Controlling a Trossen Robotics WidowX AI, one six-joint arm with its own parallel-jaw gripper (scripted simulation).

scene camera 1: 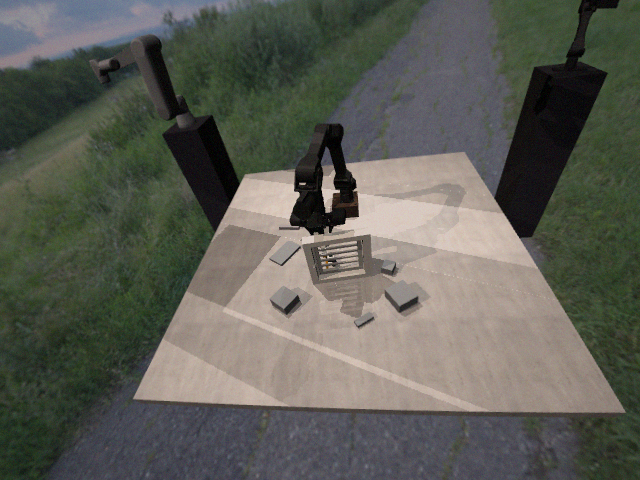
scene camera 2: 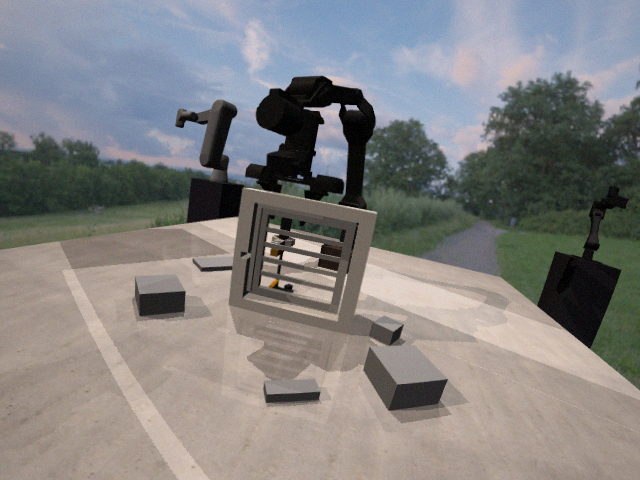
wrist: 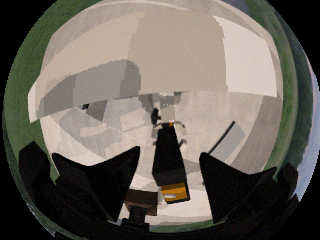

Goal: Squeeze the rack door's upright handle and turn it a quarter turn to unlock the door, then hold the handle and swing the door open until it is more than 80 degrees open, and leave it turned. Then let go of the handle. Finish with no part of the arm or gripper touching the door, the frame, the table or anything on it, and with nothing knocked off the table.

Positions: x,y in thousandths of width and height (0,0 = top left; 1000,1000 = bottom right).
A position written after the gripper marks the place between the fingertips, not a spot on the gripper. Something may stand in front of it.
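Labels:
Gripper in scene camera 1 (502,491). Gripper in scene camera 2 (448,464). Gripper in the wrist view (536,644).

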